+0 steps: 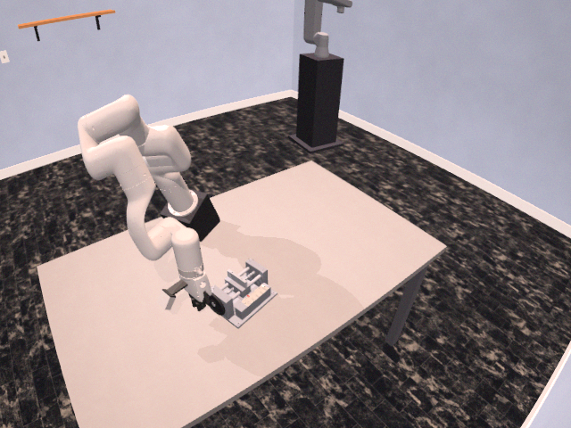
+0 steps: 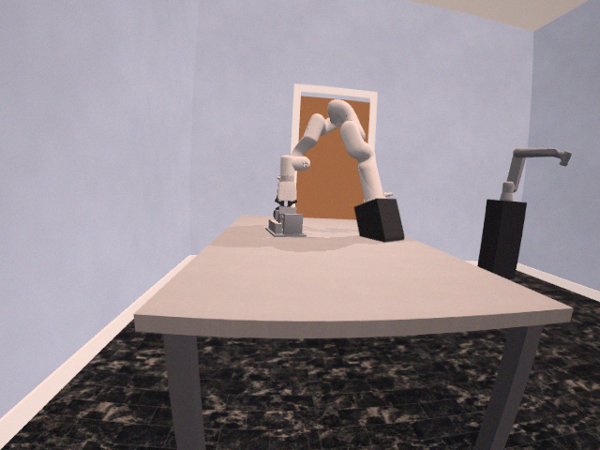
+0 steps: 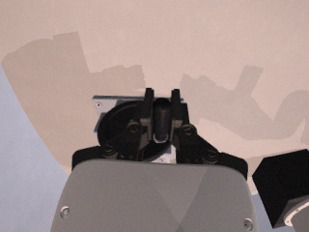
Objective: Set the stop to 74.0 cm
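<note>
The handwheel knob lies 10 mm to the left of my hand. Round my hand: sliding stop block 150 mm to the left, 10 mm behind; black handwheel 30 mm to the left, 10 mm below.
</note>
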